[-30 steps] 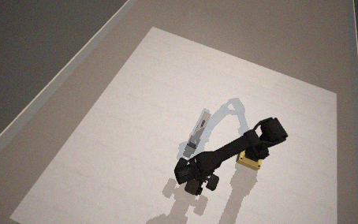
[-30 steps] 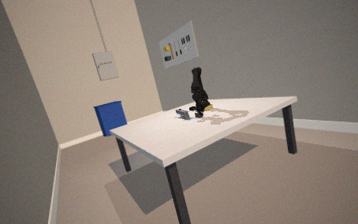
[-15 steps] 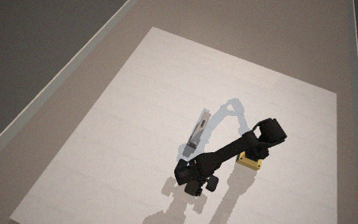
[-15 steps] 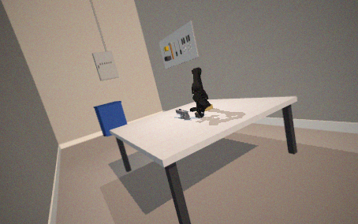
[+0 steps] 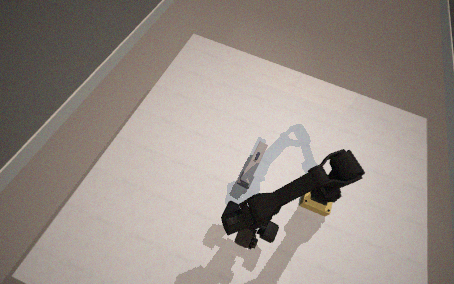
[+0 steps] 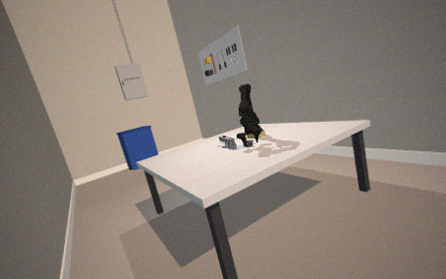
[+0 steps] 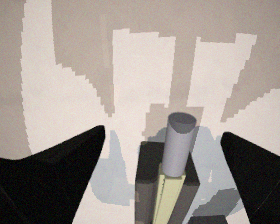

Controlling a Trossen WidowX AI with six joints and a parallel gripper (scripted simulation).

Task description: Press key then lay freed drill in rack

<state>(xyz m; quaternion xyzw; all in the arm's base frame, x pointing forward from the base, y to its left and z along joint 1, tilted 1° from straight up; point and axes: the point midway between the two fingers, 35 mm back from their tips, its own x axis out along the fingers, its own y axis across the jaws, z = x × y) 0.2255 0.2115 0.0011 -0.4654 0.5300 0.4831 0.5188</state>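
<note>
The drill is 4 cm to the right of my gripper tip and 3 cm above it. The rest, counted from my gripper tip: grey fixture: 5 cm ahead, 22 cm to the right, 4 cm above.
</note>
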